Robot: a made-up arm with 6 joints.
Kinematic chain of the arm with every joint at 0, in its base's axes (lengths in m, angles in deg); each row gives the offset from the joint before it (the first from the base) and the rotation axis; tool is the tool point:
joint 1: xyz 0 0 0.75 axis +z
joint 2: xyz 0.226 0 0 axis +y
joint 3: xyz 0 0 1.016 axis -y
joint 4: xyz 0 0 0.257 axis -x
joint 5: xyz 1.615 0 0 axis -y
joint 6: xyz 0.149 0 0 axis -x
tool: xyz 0 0 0
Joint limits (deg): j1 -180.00..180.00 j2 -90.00..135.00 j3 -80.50..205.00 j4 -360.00..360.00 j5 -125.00..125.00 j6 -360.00..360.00
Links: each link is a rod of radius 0.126 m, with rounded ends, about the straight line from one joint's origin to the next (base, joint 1, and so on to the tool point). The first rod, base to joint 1, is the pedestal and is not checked.
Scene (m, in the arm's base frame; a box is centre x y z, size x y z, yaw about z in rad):
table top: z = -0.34
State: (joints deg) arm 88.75 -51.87 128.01 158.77 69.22 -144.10
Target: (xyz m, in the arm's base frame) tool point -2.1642 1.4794 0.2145
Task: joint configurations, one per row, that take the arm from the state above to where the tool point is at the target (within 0.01 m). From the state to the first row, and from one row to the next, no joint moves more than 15 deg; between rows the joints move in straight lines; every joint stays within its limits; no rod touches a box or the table.
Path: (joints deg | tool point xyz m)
1: 94.95 -38.13 117.86 158.78 69.54 -144.10 | 0.1201 -1.9728 2.1116
2: 101.14 -24.40 107.70 158.79 69.86 -144.10 | 0.2218 -1.3881 2.8267
3: 107.34 -10.66 97.55 158.80 70.19 -144.10 | 0.1311 -0.5901 3.2911
4: 113.54 3.08 87.40 158.81 70.51 -144.10 | -0.1743 0.2730 3.4335
5: 119.74 16.81 77.24 158.82 70.83 -144.10 | -0.6551 1.0441 3.2319
6: 125.93 30.55 67.09 158.83 71.15 -144.10 | -1.2171 1.5928 2.7160
7: 132.13 44.29 56.94 158.84 71.47 -144.10 | -1.7350 1.8421 1.9635
8: 138.33 58.02 46.79 158.85 71.79 -144.10 | -2.0821 1.7848 1.0871
9: 144.53 71.76 36.63 158.86 72.12 -144.10 | -2.1642 1.4792 0.2144

